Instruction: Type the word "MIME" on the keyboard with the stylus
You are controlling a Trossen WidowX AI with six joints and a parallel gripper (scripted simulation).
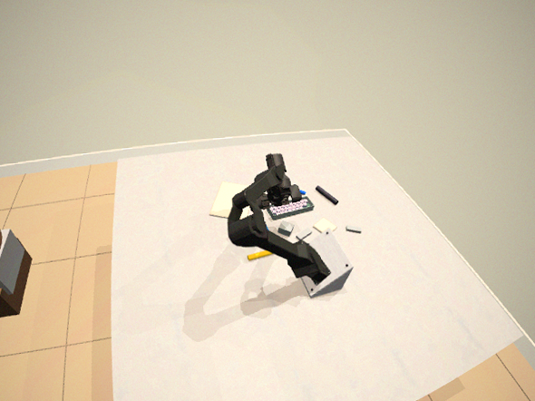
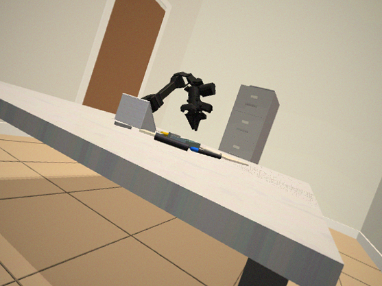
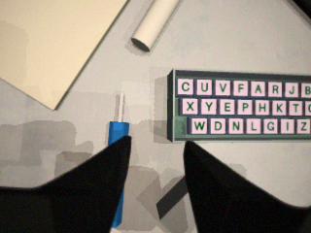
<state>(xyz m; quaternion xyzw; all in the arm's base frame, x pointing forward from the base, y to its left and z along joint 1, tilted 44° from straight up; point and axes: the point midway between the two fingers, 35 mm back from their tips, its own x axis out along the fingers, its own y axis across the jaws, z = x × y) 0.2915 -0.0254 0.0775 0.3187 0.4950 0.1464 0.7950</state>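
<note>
The blue stylus lies 30 mm to the left of my gripper tip and 70 mm below it. The rest, counted from my gripper tip: blue-capped pen: 120 mm ahead, 190 mm to the right, 70 mm below; yellow pencil: 150 mm behind, 60 mm to the left, 70 mm below; tan sheet: 150 mm ahead, 90 mm to the left, 70 mm below.
</note>
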